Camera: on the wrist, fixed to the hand. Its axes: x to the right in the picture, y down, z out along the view.
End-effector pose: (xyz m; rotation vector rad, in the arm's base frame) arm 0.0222 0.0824 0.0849 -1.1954 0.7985 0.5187
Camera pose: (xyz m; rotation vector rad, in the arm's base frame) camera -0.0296 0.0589 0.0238 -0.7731 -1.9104 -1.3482
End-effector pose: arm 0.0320 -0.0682 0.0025 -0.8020 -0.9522 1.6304
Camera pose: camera 0.0377 -0.0538 -0.0796 1.3543 -1.1760 -0.9347
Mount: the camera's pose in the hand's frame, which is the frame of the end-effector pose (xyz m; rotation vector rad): 0.0161 0.0681 -0.0456 -0.0581 -0.9323 -2.9682
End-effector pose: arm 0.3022 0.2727 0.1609 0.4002 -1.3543 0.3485
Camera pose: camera 0.3130 0.3544 0.1743 -1.9461 0.1910 2.4102
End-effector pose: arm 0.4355 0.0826 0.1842 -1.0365 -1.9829 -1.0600
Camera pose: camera 0.4946 0.0727 0.2424 -1.3563 1.1036 0.4914
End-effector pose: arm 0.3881 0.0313 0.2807 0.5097 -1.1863 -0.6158
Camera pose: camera 0.4473 0.0722 0.3231 -1.0633 0.0154 2.0194
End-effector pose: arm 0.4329 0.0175 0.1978 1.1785 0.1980 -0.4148
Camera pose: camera 0.4787 0.0779 0.2329 0.4438 -0.8364 2.7105
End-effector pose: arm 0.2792 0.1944 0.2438 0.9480 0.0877 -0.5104
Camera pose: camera 0.3310 0.2568 0.2636 0.3411 -0.4999 2.6754
